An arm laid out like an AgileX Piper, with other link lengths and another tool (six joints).
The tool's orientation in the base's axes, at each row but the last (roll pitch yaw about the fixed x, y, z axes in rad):
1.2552 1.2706 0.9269
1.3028 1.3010 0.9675
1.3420 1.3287 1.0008
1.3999 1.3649 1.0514
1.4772 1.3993 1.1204
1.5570 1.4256 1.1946
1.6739 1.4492 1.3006
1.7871 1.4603 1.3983
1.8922 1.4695 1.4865
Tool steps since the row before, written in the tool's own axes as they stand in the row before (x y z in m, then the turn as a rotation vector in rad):
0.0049 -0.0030 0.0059 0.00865 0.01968 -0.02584
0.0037 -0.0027 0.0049 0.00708 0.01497 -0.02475
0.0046 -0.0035 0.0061 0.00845 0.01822 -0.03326
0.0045 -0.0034 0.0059 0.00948 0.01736 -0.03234
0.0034 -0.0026 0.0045 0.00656 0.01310 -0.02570
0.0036 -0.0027 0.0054 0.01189 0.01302 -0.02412
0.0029 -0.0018 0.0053 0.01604 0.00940 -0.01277
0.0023 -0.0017 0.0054 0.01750 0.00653 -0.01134
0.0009 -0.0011 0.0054 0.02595 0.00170 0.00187
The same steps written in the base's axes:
0.0055 -0.0035 -0.0050 -0.01687 0.02862 -0.00510
0.0043 -0.0033 -0.0039 -0.01754 0.02360 -0.00472
0.0052 -0.0044 -0.0050 -0.02431 0.02975 -0.00576
0.0049 -0.0044 -0.0049 -0.02363 0.02883 -0.00691
0.0036 -0.0035 -0.0037 -0.01909 0.02212 -0.00465
0.0043 -0.0039 -0.0039 -0.01735 0.02220 -0.00993
0.0044 -0.0033 -0.0032 -0.00796 0.01521 -0.01463
0.0044 -0.0034 -0.0026 -0.00770 0.01219 -0.01642
0.0045 -0.0030 -0.0012 0.00261 0.00343 -0.02571

